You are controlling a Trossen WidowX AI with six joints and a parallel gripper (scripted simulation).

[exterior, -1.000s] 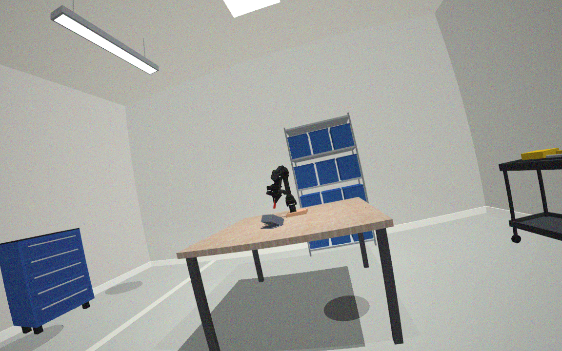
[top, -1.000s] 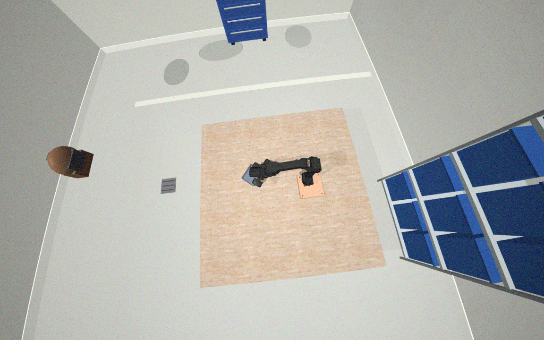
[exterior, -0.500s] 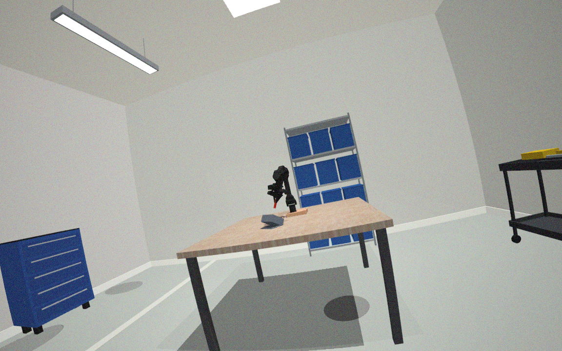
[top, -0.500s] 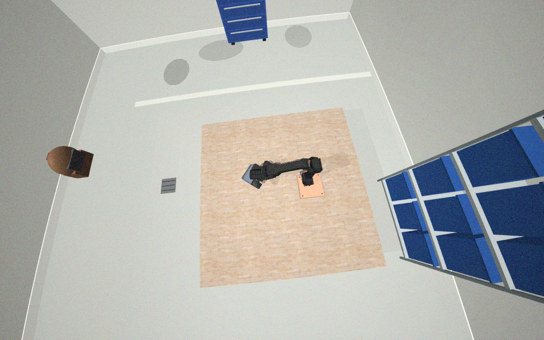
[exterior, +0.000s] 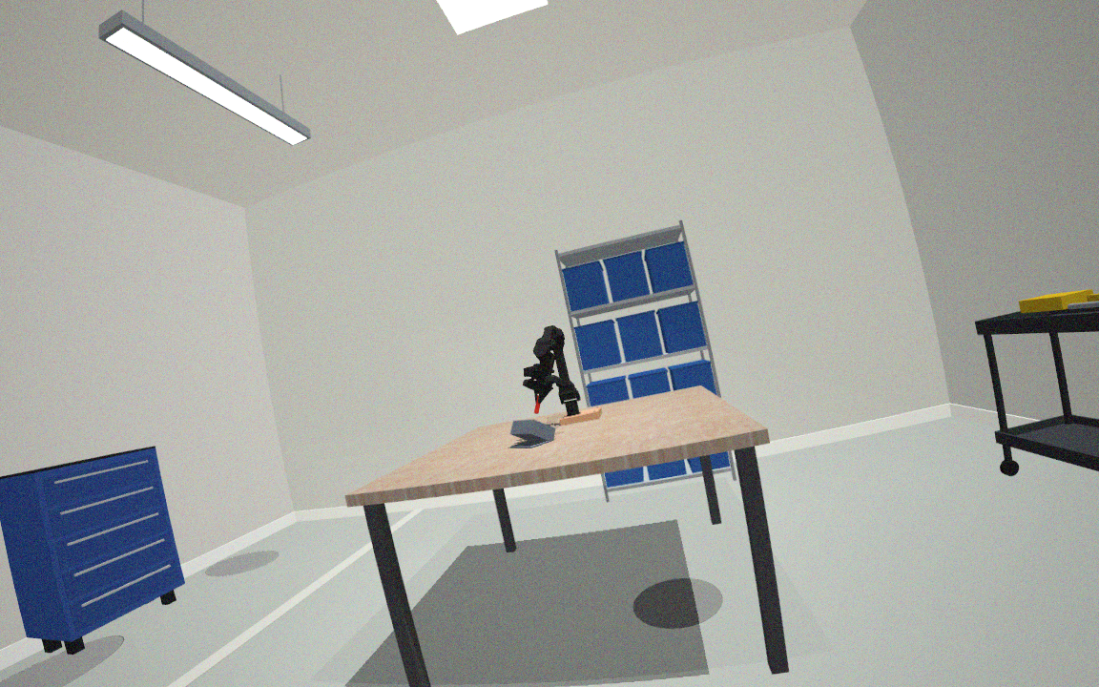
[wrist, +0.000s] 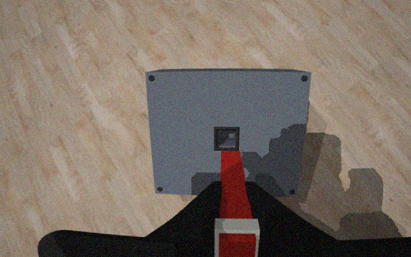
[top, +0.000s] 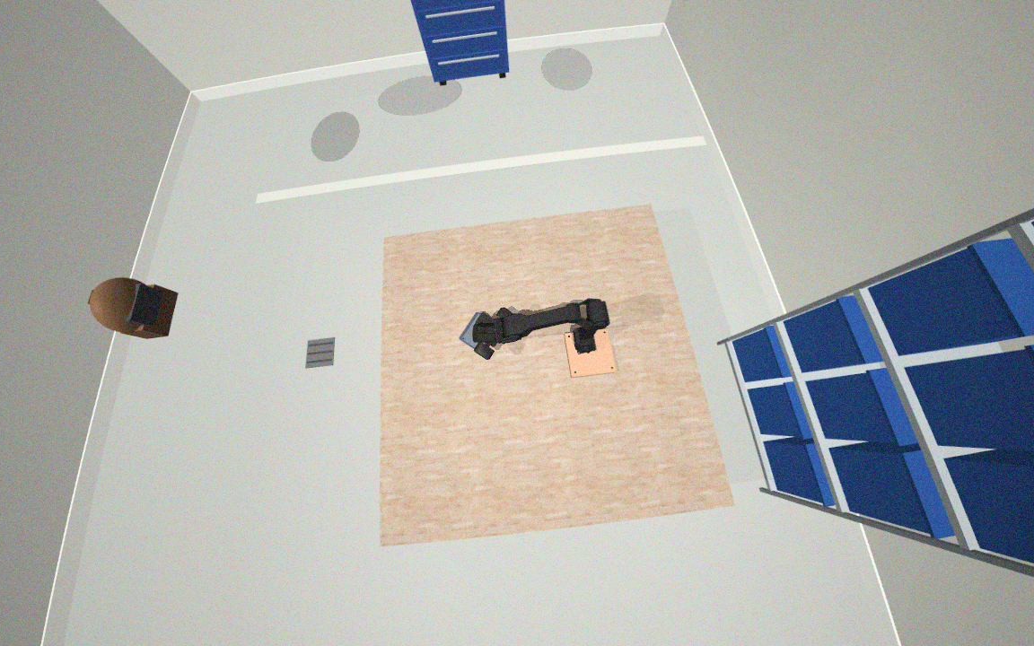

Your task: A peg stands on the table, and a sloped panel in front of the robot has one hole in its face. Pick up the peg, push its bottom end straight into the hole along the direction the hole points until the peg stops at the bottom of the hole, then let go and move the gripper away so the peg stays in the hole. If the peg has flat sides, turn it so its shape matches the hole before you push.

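Now: gripper tip 10 cm above the sloped panel, 4 cm to the left of it and 4 cm short of it. Also, from my gripper tip: red square peg: 1 cm to the left, 1 cm behind, 1 cm above.
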